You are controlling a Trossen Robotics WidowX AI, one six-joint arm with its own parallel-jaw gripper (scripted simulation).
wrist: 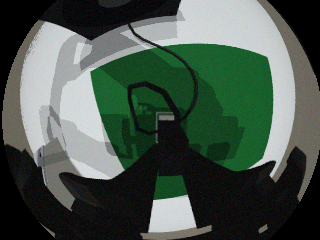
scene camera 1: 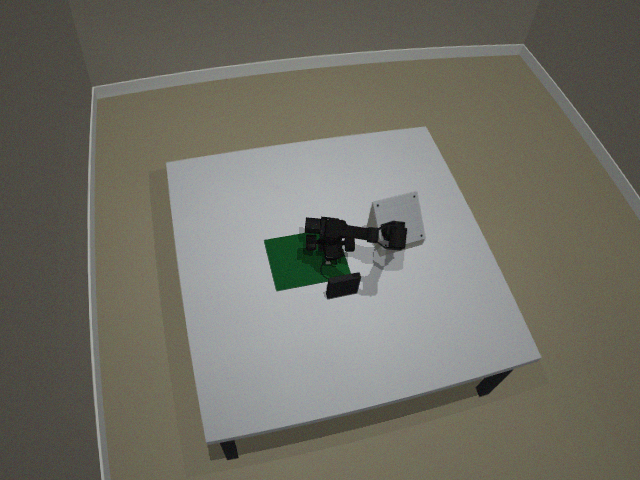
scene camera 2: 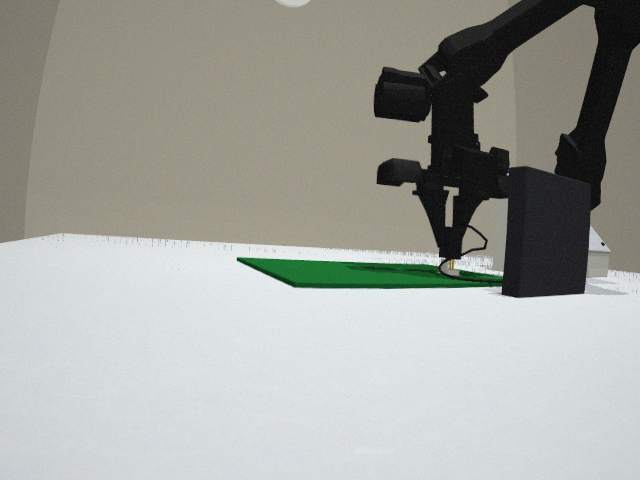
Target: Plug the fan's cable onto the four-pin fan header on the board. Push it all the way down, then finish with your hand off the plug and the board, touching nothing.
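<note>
My gripper (scene camera 2: 448, 248) visible. My gripper (wrist: 168, 148) too. My gripper (scene camera 1: 328, 254) again. Black fan (scene camera 2: 548, 221) visible. Green board (scene camera 2: 310, 274) visible. Green board (scene camera 1: 292, 266) again.
</note>
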